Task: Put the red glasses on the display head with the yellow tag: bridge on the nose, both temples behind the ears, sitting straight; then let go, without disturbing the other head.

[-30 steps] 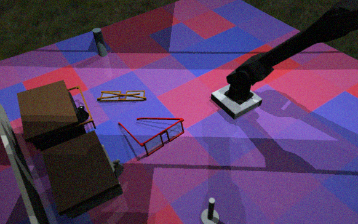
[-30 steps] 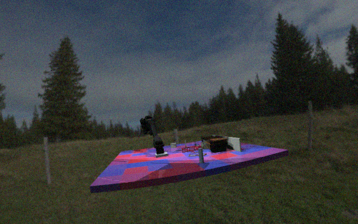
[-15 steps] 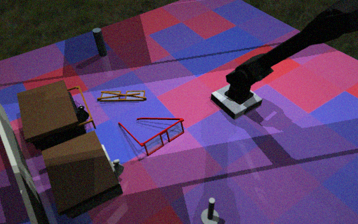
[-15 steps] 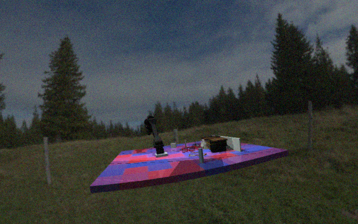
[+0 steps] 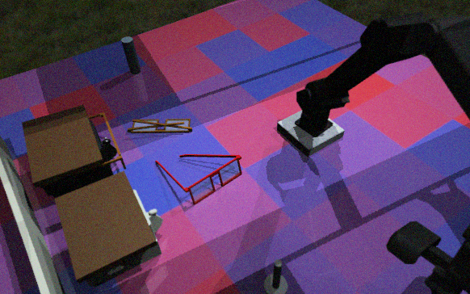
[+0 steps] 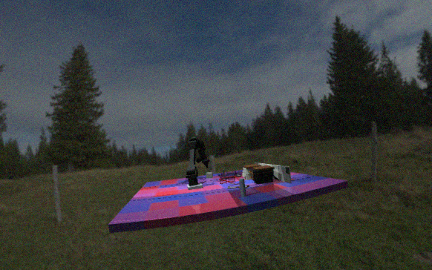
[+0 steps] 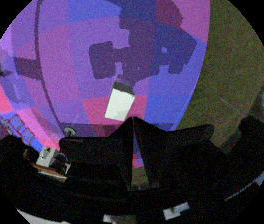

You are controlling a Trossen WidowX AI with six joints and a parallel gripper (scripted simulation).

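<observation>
My gripper tip is 20 cm to the left of the white post, 9 cm short of it and 7 cm above it. Round my gripper tip: pale wall panel 56 cm to the right, 35 cm ahead, 4 cm below.
</observation>
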